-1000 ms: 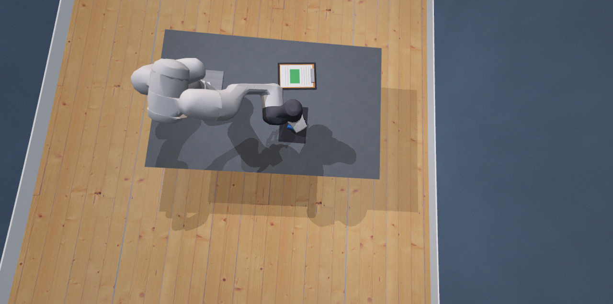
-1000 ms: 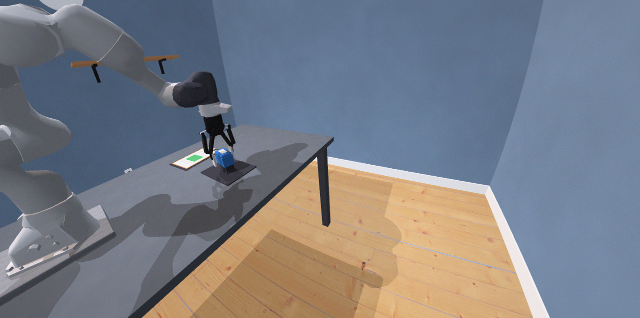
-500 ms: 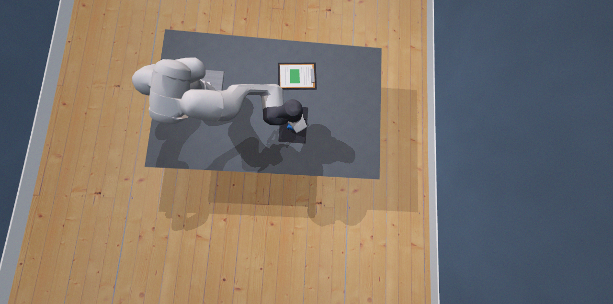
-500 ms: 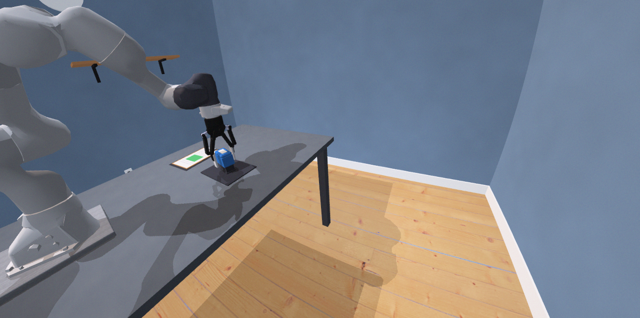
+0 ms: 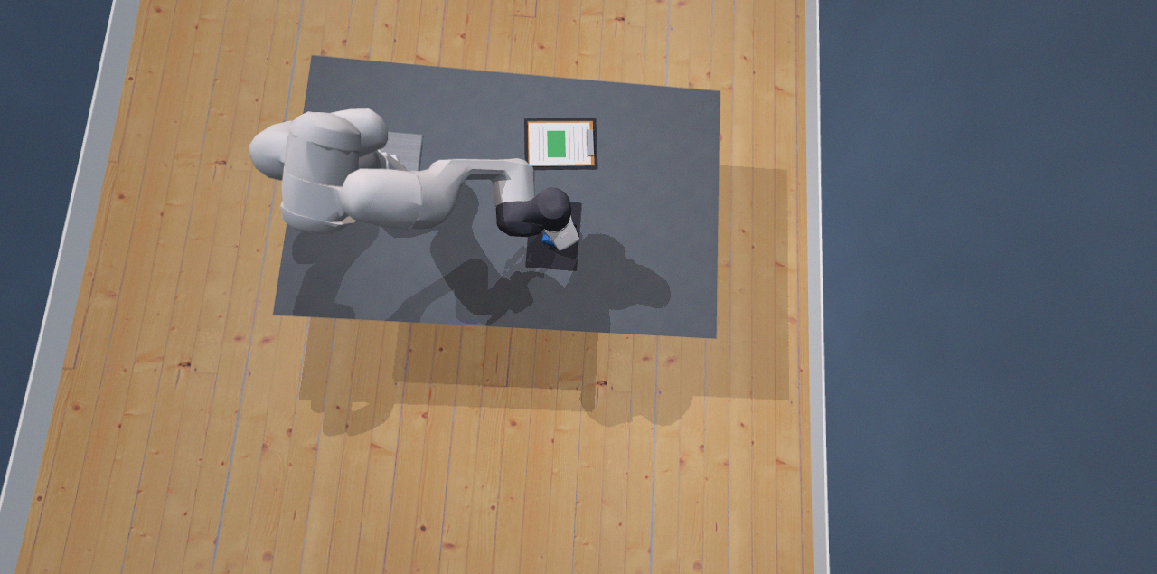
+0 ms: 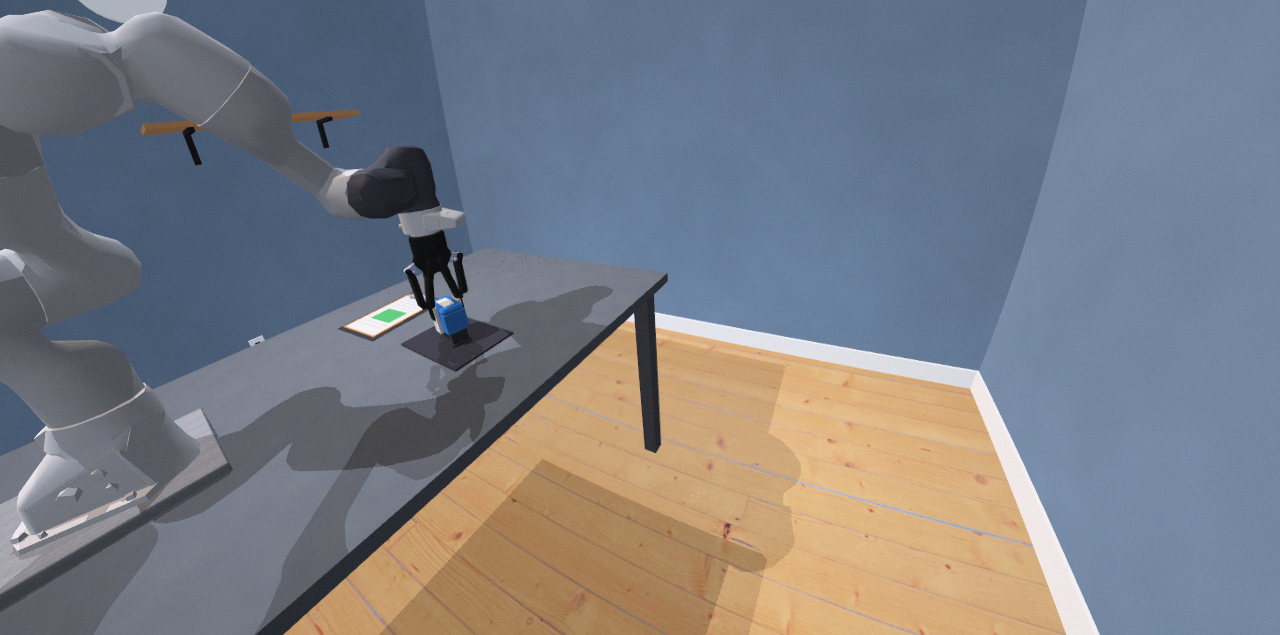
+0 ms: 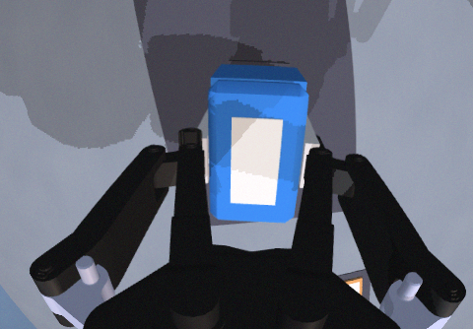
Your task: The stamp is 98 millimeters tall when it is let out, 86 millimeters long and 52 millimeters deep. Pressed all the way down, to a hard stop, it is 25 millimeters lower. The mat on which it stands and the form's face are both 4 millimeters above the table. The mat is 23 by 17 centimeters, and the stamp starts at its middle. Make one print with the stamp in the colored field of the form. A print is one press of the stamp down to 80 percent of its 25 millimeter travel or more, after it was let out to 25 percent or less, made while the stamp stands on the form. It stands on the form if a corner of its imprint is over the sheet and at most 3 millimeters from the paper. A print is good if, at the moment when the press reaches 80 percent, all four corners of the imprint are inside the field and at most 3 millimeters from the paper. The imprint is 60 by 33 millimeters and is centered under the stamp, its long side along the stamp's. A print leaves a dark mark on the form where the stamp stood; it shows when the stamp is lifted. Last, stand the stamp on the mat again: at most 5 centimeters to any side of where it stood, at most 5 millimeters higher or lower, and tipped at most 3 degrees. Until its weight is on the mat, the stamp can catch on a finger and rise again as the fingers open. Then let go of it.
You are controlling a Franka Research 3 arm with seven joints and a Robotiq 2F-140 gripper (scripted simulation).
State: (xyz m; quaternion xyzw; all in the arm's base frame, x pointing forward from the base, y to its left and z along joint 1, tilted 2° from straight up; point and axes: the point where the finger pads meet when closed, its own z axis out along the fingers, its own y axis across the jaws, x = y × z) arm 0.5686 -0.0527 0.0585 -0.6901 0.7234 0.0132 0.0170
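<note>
Right now the blue stamp is 20 mm below my hand. The rest, counted from my hand: dark mat (70 mm below); then form (320 mm to the left, 60 mm below, 30 mm behind).
</note>
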